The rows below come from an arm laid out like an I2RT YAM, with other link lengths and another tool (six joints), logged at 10 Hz.
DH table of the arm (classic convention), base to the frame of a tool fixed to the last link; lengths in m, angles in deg. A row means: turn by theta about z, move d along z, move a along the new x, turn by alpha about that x. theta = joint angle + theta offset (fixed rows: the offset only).
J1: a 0.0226, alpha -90, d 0.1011, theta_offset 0
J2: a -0.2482, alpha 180, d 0, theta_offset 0
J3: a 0.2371, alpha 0, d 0, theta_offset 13.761
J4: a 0.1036, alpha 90, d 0.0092, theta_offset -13.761
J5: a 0, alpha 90, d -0.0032, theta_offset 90
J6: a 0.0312, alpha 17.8, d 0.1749, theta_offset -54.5
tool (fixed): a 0, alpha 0, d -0.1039, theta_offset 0
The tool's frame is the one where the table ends.
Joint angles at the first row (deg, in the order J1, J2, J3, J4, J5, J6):
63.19, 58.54, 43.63, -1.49, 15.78, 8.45
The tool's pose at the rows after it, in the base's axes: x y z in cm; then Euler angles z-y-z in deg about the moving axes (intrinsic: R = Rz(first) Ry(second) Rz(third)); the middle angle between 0 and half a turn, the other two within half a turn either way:
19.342 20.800 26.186 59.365 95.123 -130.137
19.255 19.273 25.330 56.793 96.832 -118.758
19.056 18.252 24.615 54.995 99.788 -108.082
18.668 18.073 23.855 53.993 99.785 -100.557
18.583 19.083 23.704 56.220 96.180 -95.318
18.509 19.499 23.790 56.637 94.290 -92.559
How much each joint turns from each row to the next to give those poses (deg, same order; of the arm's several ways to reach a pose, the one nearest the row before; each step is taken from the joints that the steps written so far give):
-1.95, -3.28, 1.22, -7.15, -2.65, 7.91
-2.60, -1.50, 1.95, -7.07, -2.97, 11.27
-2.50, 0.12, 2.94, -6.97, -3.70, 10.12
-0.76, -0.44, -0.44, -0.53, -2.01, 7.33
-0.04, -0.10, -1.80, 5.15, -3.63, 4.00
0.02, -0.12, -0.64, 2.35, -1.22, 2.50

